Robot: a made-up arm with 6 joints. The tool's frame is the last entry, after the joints. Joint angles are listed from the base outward.
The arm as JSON. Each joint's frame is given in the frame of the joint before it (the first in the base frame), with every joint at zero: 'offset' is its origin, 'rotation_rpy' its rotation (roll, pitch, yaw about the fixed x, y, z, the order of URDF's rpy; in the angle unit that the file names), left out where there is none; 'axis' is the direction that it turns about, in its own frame. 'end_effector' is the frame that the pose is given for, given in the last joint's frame.
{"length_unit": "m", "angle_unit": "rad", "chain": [
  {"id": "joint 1", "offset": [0.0, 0.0, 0.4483], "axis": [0.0, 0.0, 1.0]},
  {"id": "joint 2", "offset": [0.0, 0.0, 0.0], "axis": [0.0, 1.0, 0.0]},
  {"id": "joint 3", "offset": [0.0, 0.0, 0.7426], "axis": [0.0, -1.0, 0.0]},
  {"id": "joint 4", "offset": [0.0, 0.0, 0.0], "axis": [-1.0, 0.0, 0.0]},
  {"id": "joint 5", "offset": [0.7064, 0.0, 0.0], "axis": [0.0, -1.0, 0.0]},
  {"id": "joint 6", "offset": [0.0, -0.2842, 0.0], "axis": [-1.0, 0.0, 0.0]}
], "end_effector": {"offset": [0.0, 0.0, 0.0]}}
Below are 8 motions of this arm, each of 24 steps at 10 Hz.
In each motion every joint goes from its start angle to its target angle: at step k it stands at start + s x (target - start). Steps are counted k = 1, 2, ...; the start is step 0. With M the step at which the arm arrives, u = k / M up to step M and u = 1 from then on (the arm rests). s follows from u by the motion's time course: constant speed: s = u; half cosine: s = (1 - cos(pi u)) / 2; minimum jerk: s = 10 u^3 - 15 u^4 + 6 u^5.
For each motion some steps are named. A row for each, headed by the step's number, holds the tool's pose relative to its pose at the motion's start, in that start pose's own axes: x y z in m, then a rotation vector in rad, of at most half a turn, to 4 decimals.
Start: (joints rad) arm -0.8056 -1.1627 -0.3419 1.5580 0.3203 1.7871
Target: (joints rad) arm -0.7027 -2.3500 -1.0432 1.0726 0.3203 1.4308
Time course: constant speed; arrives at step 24
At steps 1, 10, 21, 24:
1: -0.0405 -0.0051 -0.0022 0.0307 0.0266 0.0022
10: -0.3780 -0.0518 0.0638 0.3088 0.2678 -0.0112
21: -0.6632 -0.1035 0.3102 0.6458 0.5582 -0.1099
24: -0.7072 -0.1150 0.3968 0.7355 0.6349 -0.1527

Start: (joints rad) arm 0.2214 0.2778 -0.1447 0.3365 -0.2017 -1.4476
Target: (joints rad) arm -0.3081 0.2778 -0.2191 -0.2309 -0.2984 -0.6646
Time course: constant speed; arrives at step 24
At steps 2, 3, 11, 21, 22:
2: -0.0040 -0.0406 0.0281 0.0063 -0.0178 -0.0294
3: -0.0066 -0.0610 0.0414 0.0097 -0.0262 -0.0439
11: -0.0434 -0.2266 0.1274 0.0418 -0.0809 -0.1525
21: -0.1184 -0.4270 0.1833 0.0934 -0.1269 -0.2627
22: -0.1271 -0.4460 0.1858 0.0991 -0.1308 -0.2719

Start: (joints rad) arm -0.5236 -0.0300 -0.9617 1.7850 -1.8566 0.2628
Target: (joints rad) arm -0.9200 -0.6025 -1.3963 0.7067 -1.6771 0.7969
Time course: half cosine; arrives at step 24
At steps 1, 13, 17, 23, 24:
1: 0.0024 0.0013 -0.0002 -0.0036 -0.0012 0.0057
13: 0.2406 0.2671 -0.0131 -0.3788 -0.2794 0.7366
17: 0.2824 0.4227 -0.0118 -0.4626 -0.4683 1.0261
23: 0.2847 0.5543 -0.0060 -0.4877 -0.6463 1.2410
24: 0.2845 0.5572 -0.0058 -0.4878 -0.6505 1.2456

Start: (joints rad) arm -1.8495 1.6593 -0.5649 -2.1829 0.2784 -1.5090
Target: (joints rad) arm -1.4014 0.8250 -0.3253 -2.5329 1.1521 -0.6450
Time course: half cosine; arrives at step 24
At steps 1, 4, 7, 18, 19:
1: -0.0014 -0.0011 -0.0012 -0.0025 0.0041 0.0023
4: -0.0228 -0.0178 -0.0182 -0.0381 0.0626 0.0364
7: -0.0742 -0.0529 -0.0465 -0.1053 0.1711 0.1066
18: -0.4484 -0.2106 0.0039 -0.3783 0.5004 0.3942
19: -0.4757 -0.2167 0.0207 -0.3965 0.5107 0.4059

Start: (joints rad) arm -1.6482 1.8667 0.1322 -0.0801 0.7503 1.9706
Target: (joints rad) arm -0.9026 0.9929 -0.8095 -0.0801 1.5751 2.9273
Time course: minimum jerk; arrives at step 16
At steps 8, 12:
8: -0.2479 -0.2929 0.1246 -0.7395 0.0170 -0.4699
12: -0.5100 -0.3906 0.2105 -1.2146 0.1295 -0.9005

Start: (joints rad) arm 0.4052 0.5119 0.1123 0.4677 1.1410 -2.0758
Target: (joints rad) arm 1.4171 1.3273 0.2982 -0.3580 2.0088 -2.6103
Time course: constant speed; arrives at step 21
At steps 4, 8, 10, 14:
4: 0.0336 -0.2450 -0.1405 0.3190 0.0658 0.1003
8: 0.0210 -0.4635 -0.3307 0.6120 0.1069 0.1751
10: -0.0055 -0.5588 -0.4378 0.7465 0.1198 0.2043
14: -0.1004 -0.7164 -0.6607 0.9876 0.1344 0.2488

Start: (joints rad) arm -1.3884 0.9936 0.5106 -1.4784 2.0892 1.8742
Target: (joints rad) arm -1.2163 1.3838 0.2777 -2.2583 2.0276 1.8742
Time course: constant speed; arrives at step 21
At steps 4, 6, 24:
4: -0.0796 -0.0039 -0.1103 -0.1675 0.0415 0.0569
6: -0.1154 -0.0102 -0.1645 -0.2517 0.0630 0.0779
24: -0.3037 -0.1101 -0.5375 -0.8603 0.2461 0.0679

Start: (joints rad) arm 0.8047 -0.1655 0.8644 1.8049 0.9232 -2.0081
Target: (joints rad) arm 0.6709 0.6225 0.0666 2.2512 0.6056 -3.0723
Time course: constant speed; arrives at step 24
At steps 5, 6, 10, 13, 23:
5: 0.1502 -0.1786 -0.2905 0.3994 0.2543 -0.1452
6: 0.1714 -0.2076 -0.3553 0.4765 0.3037 -0.1788
10: 0.2254 -0.2975 -0.6285 0.7732 0.4973 -0.3281
13: 0.2338 -0.3348 -0.8409 0.9823 0.6385 -0.4551
23: 0.0888 -0.2621 -1.4978 1.5717 1.0928 -0.9647

